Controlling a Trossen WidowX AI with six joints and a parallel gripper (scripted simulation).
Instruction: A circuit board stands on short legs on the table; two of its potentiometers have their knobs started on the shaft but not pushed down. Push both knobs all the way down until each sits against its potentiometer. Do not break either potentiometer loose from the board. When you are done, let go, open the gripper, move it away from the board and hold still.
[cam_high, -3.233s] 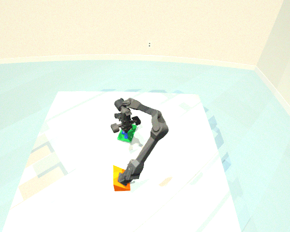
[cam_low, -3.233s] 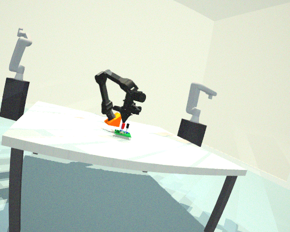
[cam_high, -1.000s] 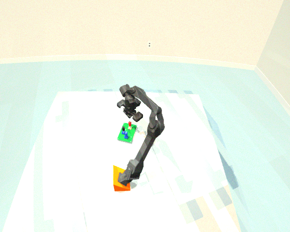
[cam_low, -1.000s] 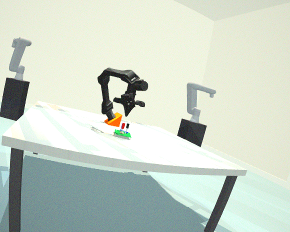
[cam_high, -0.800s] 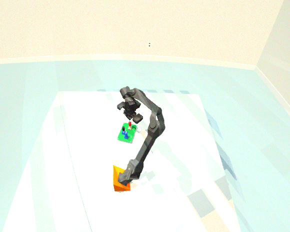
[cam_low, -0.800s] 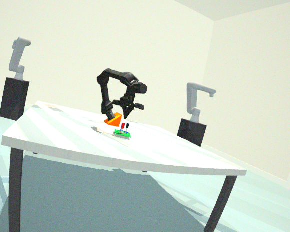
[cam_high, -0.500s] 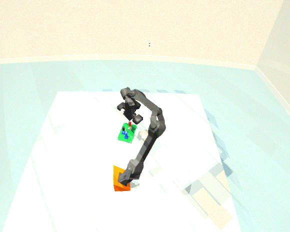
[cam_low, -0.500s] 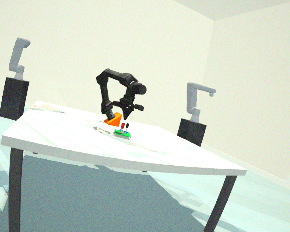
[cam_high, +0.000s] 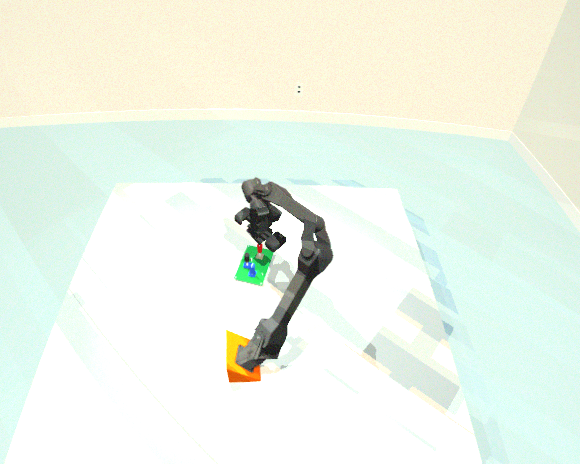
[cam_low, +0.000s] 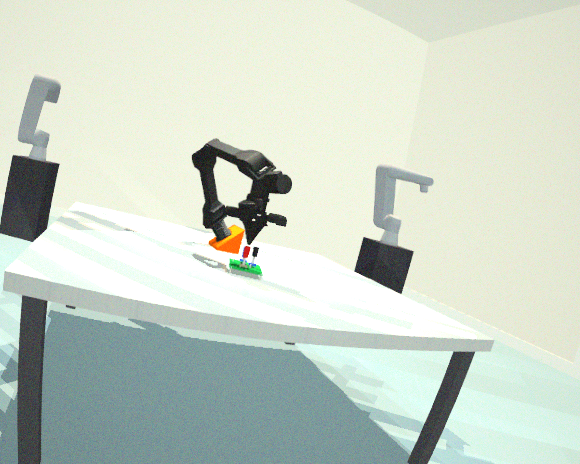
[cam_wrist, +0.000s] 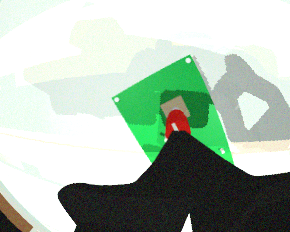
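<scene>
The red knob lies 20 mm below my gripper tip. Also, from my gripper tip: blue knob 80 mm behind, 30 mm below, 10 mm to the left.
</scene>
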